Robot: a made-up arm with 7 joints.
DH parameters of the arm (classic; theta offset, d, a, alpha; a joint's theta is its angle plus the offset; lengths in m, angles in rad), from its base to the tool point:
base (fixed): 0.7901 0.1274 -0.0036 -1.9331
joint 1: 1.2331 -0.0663 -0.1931 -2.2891
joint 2: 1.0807 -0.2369 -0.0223 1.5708
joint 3: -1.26 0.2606 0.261 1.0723
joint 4: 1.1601 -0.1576 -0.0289 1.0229
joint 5: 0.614 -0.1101 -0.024 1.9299
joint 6: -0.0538 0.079 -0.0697 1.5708
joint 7: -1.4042 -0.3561 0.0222 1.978
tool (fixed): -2.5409 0.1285 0 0
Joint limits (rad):
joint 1: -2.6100..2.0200
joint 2: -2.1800..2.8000
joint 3: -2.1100..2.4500
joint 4: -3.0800..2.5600
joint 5: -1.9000..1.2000
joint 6: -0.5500..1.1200
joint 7: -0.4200..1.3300
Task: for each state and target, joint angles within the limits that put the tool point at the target. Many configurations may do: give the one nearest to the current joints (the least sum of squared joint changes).
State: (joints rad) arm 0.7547 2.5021 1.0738 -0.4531 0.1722 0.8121 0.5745
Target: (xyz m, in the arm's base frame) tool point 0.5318 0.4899 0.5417
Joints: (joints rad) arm 1.1047 1.7727 0.9927 0.2303 0.8230 0.4176 0.4283
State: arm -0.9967 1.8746 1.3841 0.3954 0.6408 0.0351 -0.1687
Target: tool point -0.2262 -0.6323 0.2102
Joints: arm -1.0089 1.9285 1.7280 0.1954 0.4745 0.2848 -0.1313
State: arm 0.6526 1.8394 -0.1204 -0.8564 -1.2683 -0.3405 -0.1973
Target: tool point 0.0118 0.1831 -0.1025
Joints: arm 1.2181 1.8948 -0.3884 -0.6340 -1.6067 -0.0323 -0.1130
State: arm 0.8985 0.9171 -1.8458 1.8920 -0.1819 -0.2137 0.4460
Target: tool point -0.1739 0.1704 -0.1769
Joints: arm 0.8345 0.1771 -2.1099 2.2794 0.1010 -0.5500 0.7672
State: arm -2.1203 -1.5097 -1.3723 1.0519 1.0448 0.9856 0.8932
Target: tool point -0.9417 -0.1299 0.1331
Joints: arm -2.0325 -1.5578 -1.3373 0.9690 0.9408 1.1200 0.8731
